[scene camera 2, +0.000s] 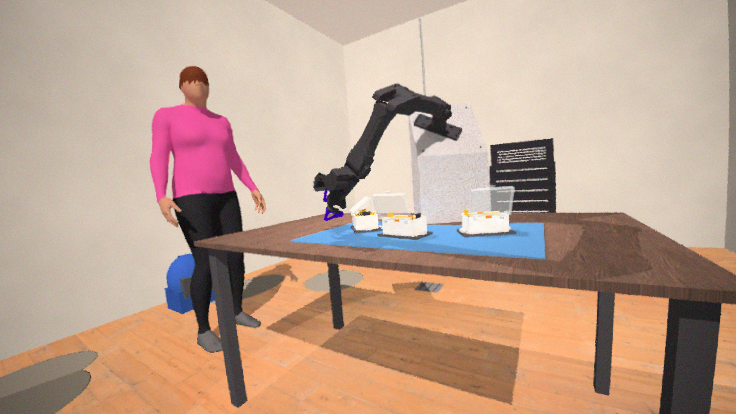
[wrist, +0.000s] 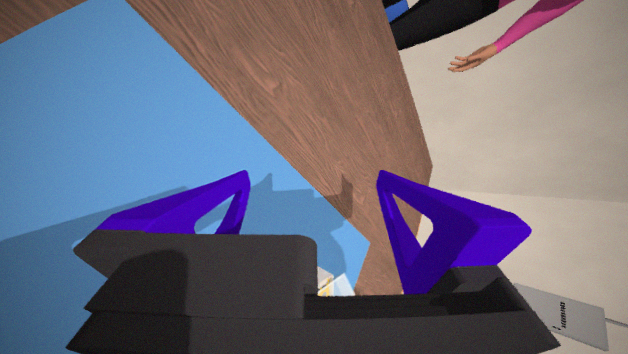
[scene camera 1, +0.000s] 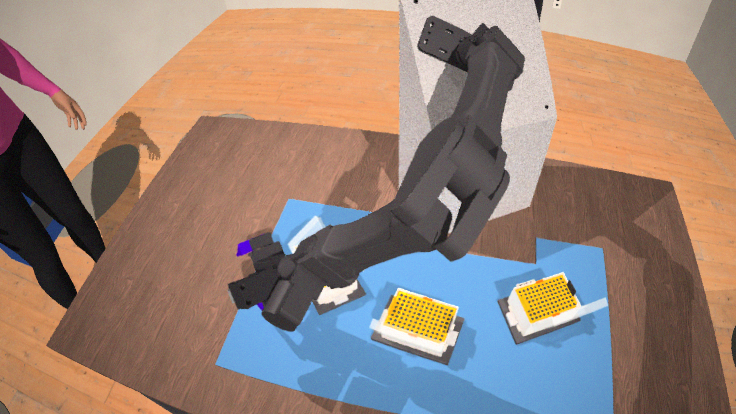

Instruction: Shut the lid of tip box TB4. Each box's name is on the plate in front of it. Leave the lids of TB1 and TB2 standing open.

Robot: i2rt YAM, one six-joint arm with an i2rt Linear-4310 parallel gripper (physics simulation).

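Pixels of known places: gripper, fingertip midpoint: (scene camera 2: 325, 210) (wrist: 313, 177); arm's base, origin of the base link: (scene camera 2: 437, 127) (scene camera 1: 470, 54).
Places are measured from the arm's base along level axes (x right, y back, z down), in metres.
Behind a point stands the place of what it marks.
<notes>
The left tip box (scene camera 1: 337, 292) {x 0.101, y -0.353, z 0.369 m} (scene camera 2: 365, 221) {x 0.103, y -0.358, z 0.356 m} stands partly hidden under the arm in scene view 1. Its lid (scene camera 1: 307, 234) {x 0.189, y -0.306, z 0.289 m} (scene camera 2: 360, 205) {x 0.120, y -0.363, z 0.295 m} (wrist: 341, 285) {x 0.216, y -0.330, z 0.314 m} is tilted over the box, partly lowered and not shut. The middle box (scene camera 1: 422, 315) (scene camera 2: 405, 226) {x -0.110, y -0.382, z 0.356 m} has its lid (scene camera 2: 388, 202) {x -0.083, y -0.424, z 0.275 m} standing open. The right box (scene camera 1: 546, 298) (scene camera 2: 485, 222) {x -0.306, y -0.240, z 0.354 m} has its lid (scene camera 1: 591, 307) {x -0.357, y -0.245, z 0.251 m} (scene camera 2: 493, 199) {x -0.340, y -0.257, z 0.283 m} standing open. The name plates cannot be read, so which box is TB4 cannot be told. My gripper (scene camera 1: 251, 278) {x 0.244, y -0.439, z 0.308 m} (scene camera 2: 329, 205) {x 0.244, y -0.439, z 0.308 m} (wrist: 313, 177) {x 0.244, y -0.439, z 0.308 m} is open and empty, above and to the left of the left box.
The boxes stand on a blue mat (scene camera 1: 488, 370) {x -0.232, y -0.364, z 0.394 m} (scene camera 2: 524, 242) {x -0.431, y -0.281, z 0.394 m} (wrist: 100, 110) {x 0.179, y -0.544, z 0.394 m} on a brown table (scene camera 1: 169, 205) {x 0.645, y -0.346, z 0.398 m} (scene camera 2: 581, 272) {x -0.589, y -0.458, z 0.397 m} (wrist: 280, 95) {x 0.324, y -0.497, z 0.397 m}. The pale arm pedestal (scene camera 1: 524, 139) {x -0.131, y 0.016, z 0.163 m} (scene camera 2: 447, 180) {x -0.068, y -0.054, z 0.226 m} stands behind. A person in pink (scene camera 2: 198, 149) stands beyond the table's left side.
</notes>
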